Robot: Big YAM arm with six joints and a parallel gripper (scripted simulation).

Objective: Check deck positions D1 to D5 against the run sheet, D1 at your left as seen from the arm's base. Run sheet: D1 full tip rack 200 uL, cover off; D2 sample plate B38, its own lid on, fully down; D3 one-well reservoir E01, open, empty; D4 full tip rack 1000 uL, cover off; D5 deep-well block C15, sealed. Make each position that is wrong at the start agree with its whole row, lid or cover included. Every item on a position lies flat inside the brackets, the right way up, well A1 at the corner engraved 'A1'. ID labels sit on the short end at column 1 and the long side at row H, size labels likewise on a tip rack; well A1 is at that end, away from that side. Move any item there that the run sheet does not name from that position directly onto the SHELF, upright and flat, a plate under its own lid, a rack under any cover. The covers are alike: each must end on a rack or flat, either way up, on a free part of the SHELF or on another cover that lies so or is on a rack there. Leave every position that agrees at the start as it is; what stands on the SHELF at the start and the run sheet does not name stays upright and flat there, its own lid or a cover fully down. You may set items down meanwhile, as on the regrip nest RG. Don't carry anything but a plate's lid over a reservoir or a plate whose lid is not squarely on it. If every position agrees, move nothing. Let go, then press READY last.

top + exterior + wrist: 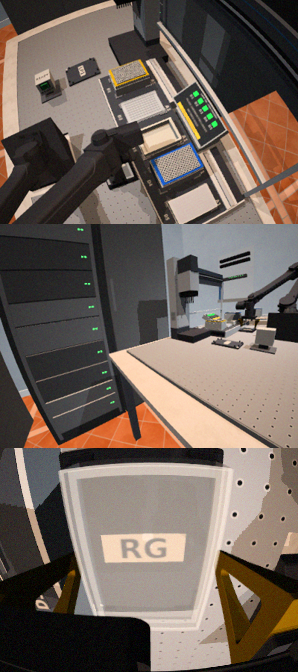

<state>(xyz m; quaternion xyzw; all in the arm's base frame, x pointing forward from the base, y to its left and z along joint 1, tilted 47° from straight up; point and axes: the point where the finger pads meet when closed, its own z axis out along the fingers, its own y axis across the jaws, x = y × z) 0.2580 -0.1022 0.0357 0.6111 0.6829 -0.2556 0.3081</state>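
Right now my hand is 2 cm above the black regrip nest. The rest, counted from my hand: one-well reservoir 16 cm ahead, 3 cm to the left, 3 cm above; sealed block 22 cm to the right, 18 cm ahead, 4 cm above; blue-framed tip rack 18 cm ahead, 9 cm to the right, 9 cm above.
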